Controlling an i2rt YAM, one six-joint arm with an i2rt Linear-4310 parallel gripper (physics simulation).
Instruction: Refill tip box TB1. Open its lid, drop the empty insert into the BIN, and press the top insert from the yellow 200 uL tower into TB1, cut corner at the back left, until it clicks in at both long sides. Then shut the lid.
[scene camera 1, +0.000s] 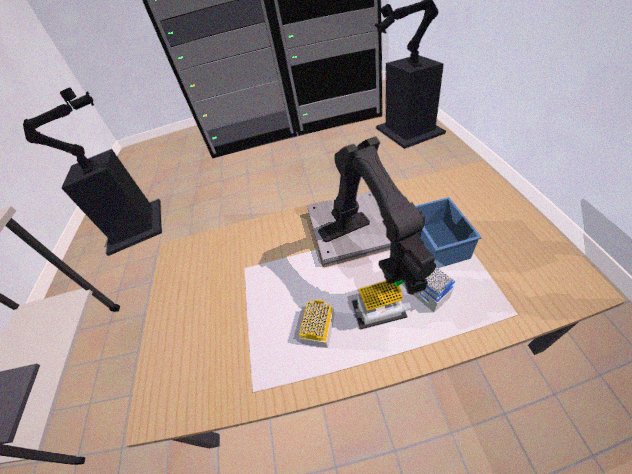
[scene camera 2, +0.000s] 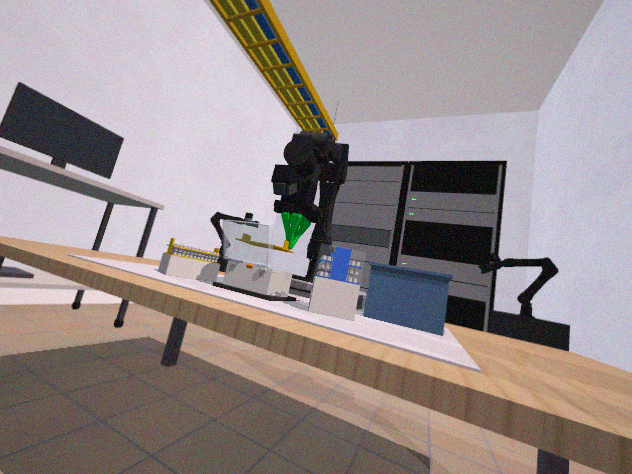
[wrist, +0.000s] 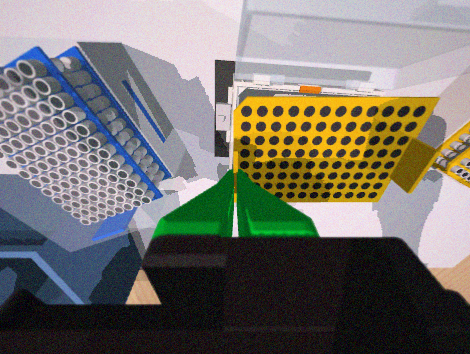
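My gripper (scene camera 1: 398, 283) (scene camera 2: 290, 247) (wrist: 235, 177) is shut on the end wall of the empty yellow insert (scene camera 1: 381, 295) (scene camera 2: 264, 245) (wrist: 320, 148) and holds it above tip box TB1 (scene camera 1: 383, 315) (scene camera 2: 249, 278), apart from it and roughly level. The insert's cut corner is at the upper left in the wrist view. TB1's clear lid (scene camera 2: 247, 237) (wrist: 310, 42) stands open. The yellow tower (scene camera 1: 315, 321) (scene camera 2: 187, 262) (wrist: 457, 155), filled with tips, stands on TB1's far side from the blue BIN (scene camera 1: 449, 234) (scene camera 2: 405, 298) (wrist: 107, 265). Most of TB1's inside is hidden under the insert in the wrist view.
A blue tip tower (scene camera 1: 440, 285) (scene camera 2: 334, 295) (wrist: 65, 145) stands between TB1 and the BIN, close beside my gripper. TB1 sits in a dark holder (scene camera 1: 363, 321) (wrist: 224, 75) on a white mat (scene camera 1: 275, 367). The arm's grey base plate (scene camera 1: 352, 252) is behind.
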